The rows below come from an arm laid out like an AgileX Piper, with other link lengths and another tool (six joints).
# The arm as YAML. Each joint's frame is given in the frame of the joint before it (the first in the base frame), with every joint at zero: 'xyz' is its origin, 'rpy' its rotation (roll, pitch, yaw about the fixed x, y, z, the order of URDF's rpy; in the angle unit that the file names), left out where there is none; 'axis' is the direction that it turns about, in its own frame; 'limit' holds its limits. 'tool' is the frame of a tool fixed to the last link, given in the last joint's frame.
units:
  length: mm
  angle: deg
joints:
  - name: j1
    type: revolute
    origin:
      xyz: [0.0, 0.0, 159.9]
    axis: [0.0, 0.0, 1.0]
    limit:
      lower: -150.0
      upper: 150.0
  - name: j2
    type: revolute
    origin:
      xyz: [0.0, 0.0, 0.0]
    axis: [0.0, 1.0, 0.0]
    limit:
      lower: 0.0
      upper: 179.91
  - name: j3
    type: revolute
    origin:
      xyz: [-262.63, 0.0, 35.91]
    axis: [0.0, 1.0, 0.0]
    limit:
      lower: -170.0
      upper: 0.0
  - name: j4
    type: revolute
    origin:
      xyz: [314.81, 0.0, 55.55]
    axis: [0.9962, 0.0, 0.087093]
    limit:
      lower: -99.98
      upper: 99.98
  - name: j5
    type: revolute
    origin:
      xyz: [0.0, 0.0, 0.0]
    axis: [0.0, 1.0, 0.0]
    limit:
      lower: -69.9
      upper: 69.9
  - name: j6
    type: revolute
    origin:
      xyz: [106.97, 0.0, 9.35]
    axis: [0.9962, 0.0, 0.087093]
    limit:
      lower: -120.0
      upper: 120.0
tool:
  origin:
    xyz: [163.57, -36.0, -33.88]
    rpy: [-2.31, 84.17, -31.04]
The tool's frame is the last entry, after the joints.
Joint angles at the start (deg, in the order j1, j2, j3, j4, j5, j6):
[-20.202, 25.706, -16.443, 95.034, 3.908, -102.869]
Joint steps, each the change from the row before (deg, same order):
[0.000, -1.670, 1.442, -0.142, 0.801, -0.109]
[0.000, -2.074, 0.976, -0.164, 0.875, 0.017]
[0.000, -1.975, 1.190, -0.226, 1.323, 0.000]
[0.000, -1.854, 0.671, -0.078, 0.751, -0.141]
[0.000, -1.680, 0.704, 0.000, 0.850, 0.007]
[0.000, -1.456, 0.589, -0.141, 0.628, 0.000]
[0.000, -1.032, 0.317, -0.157, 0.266, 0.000]
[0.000, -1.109, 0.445, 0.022, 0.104, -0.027]
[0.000, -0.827, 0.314, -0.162, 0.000, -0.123]
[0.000, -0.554, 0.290, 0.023, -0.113, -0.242]
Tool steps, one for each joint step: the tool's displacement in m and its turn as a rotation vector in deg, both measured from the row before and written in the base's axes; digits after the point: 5 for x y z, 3 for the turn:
[-0.00210, 0.00459, -0.00374, -0.286, -0.220, 0.813]
[-0.00202, 0.00502, 0.00337, -0.492, -1.065, 0.879]
[-0.00116, 0.00690, 0.00059, -0.465, -0.779, 1.327]
[-0.00177, 0.00426, 0.00490, -0.620, -1.114, 0.753]
[-0.00134, 0.00477, 0.00331, -0.346, -0.981, 0.847]
[-0.00140, 0.00357, 0.00298, -0.453, -0.808, 0.625]
[-0.00131, 0.00171, 0.00303, -0.406, -0.633, 0.262]
[-0.00167, 0.00113, 0.00211, -0.241, -0.632, 0.103]
[-0.00143, 0.00032, 0.00178, -0.450, -0.403, -0.014]
[-0.00111, -0.00033, 0.00045, -0.299, -0.205, -0.126]

